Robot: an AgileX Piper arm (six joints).
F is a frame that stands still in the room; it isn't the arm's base.
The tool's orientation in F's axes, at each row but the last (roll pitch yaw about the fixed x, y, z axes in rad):
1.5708 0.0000 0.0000
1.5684 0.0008 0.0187
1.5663 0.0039 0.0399
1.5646 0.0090 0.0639
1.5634 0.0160 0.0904
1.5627 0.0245 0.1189
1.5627 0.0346 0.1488
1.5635 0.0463 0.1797
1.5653 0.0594 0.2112
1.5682 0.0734 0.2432
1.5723 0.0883 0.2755
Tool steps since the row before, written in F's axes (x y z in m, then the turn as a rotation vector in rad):
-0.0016 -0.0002 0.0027 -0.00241 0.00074 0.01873
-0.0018 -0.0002 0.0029 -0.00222 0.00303 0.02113
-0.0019 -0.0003 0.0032 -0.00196 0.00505 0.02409
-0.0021 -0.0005 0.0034 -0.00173 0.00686 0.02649
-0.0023 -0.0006 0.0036 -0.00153 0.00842 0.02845
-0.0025 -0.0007 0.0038 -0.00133 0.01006 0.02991
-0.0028 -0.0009 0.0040 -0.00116 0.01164 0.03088
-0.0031 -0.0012 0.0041 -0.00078 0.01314 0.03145
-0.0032 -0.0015 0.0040 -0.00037 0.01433 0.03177
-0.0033 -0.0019 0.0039 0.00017 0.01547 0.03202
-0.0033 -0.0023 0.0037 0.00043 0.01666 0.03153
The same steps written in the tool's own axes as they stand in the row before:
-0.0016 0.0027 0.0002 -0.00241 0.01873 -0.00074
-0.0018 0.0029 0.0002 -0.00218 0.02114 -0.00302
-0.0019 0.0032 0.0002 -0.00185 0.02411 -0.00502
-0.0022 0.0034 0.0004 -0.00153 0.02652 -0.00679
-0.0024 0.0036 0.0004 -0.00122 0.02850 -0.00831
-0.0027 0.0037 0.0004 -0.00086 0.02998 -0.00990
-0.0030 0.0039 0.0005 -0.00049 0.03098 -0.01143
-0.0035 0.0039 0.0007 0.00012 0.03158 -0.01284
-0.0037 0.0038 0.0008 0.00075 0.03195 -0.01391
-0.0039 0.0036 0.0011 0.00153 0.03226 -0.01489
-0.0041 0.0034 0.0013 0.00215 0.03182 -0.01596

